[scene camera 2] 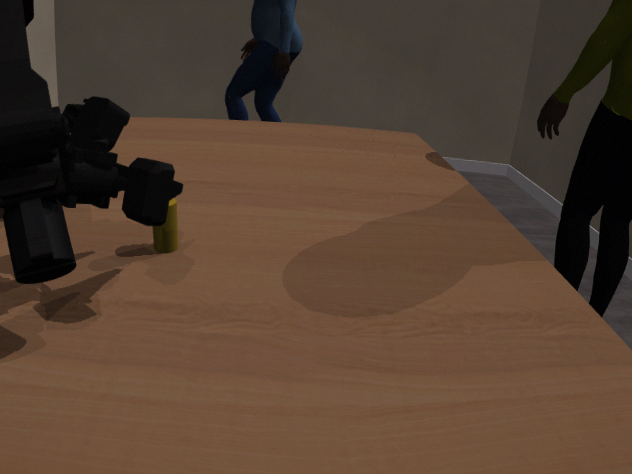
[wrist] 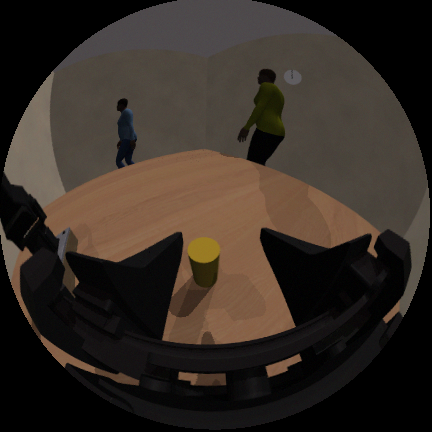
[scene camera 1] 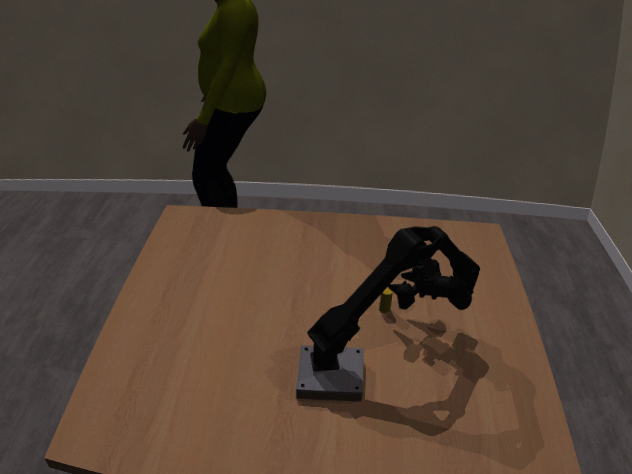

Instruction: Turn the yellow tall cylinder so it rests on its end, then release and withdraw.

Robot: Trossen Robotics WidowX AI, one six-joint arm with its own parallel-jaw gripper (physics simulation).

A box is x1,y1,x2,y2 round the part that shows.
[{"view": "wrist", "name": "my gripper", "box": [19,227,410,428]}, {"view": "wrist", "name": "yellow tall cylinder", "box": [187,237,219,286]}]
